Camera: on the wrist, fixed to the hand. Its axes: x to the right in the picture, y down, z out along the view.
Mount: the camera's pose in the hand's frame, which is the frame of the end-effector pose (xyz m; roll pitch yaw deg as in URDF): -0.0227 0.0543 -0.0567 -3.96 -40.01 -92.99
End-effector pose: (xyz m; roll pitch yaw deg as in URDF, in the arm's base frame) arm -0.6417 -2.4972 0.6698 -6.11 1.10 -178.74
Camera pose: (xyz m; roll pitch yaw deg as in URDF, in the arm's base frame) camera -0.6168 -2.5446 0.6081 -5.09 -46.16 89.10
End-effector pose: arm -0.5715 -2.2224 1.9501 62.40 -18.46 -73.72
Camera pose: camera -0.5071 -2.1740 1.9636 13.11 21.91 -158.62
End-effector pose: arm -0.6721 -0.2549 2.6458 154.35 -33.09 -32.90
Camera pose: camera -0.7355 -0.2429 2.6959 117.92 51.70 8.67
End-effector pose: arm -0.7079 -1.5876 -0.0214 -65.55 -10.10 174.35
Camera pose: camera -0.6955 -1.5595 -0.0971 135.28 -70.13 -57.89
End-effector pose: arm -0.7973 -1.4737 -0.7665 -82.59 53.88 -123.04
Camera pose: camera -0.8043 -1.3942 -0.7842 -117.87 -31.89 -83.64
